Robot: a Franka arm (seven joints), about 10 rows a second.
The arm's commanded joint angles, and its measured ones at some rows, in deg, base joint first. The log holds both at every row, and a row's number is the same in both.
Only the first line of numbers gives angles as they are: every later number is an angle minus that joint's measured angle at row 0.
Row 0, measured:
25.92 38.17 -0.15 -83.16 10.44 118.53 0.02
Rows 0 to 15, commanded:
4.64 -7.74 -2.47 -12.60 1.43 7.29 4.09
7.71 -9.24 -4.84 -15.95 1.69 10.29 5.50
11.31 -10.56 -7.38 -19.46 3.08 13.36 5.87
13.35 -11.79 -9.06 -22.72 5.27 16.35 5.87
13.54 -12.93 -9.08 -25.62 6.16 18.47 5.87
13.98 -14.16 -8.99 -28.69 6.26 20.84 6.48
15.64 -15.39 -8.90 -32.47 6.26 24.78 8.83
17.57 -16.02 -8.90 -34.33 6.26 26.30 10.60
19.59 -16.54 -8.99 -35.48 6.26 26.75 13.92
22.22 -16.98 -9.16 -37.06 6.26 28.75 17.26
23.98 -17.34 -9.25 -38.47 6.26 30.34 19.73
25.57 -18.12 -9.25 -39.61 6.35 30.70 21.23
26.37 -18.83 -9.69 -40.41 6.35 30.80 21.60
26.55 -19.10 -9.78 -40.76 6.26 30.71 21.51
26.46 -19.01 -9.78 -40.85 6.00 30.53 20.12
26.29 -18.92 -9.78 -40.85 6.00 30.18 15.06
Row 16, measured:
26.03 -16.82 -9.14 -38.69 5.32 30.29 19.59
